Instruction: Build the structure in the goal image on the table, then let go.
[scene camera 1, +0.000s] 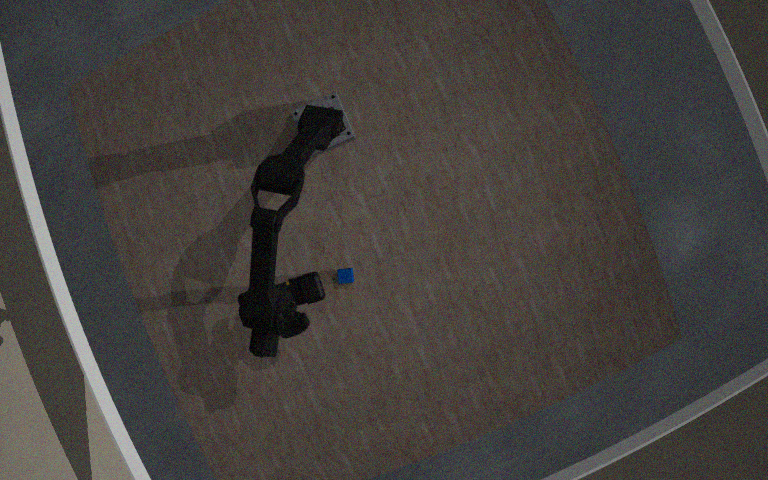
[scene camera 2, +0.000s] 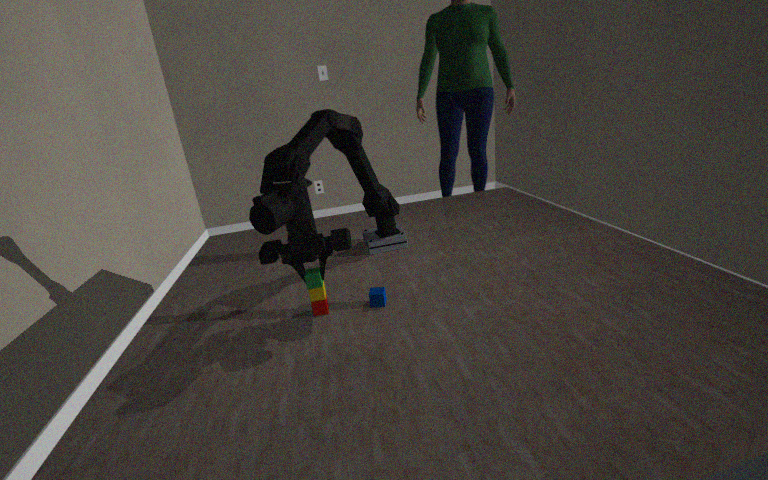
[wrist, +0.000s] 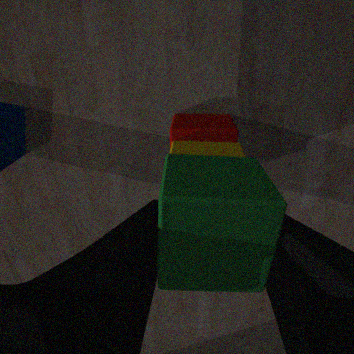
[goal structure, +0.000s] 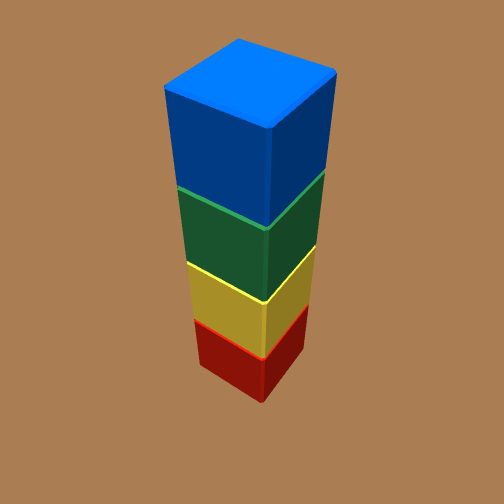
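My gripper (scene camera 2: 314, 272) (wrist: 208, 213) is shut on a green cube (scene camera 2: 313, 278) (wrist: 220, 215), with one finger on each side of it. The green cube is on top of a yellow cube (scene camera 2: 317, 293) (wrist: 207, 148), and the two look to be touching. The yellow cube sits on a red cube (scene camera 2: 320, 307) (wrist: 204, 128), which stands on the table top. The stack looks upright and roughly lined up. A blue cube (scene camera 1: 345, 276) (scene camera 2: 377, 297) (wrist: 11, 135) stands apart on the table, to the right of the stack in scene camera 2. In scene camera 1 the arm hides the stack and the fingertips.
The arm's base plate (scene camera 1: 349, 134) (scene camera 2: 387, 246) is behind the cubes in scene camera 2. A standing person (scene camera 2: 464, 56) in a green top is at the back by the walls. Dark shadows of the arm lie across the wood surface left of the stack.
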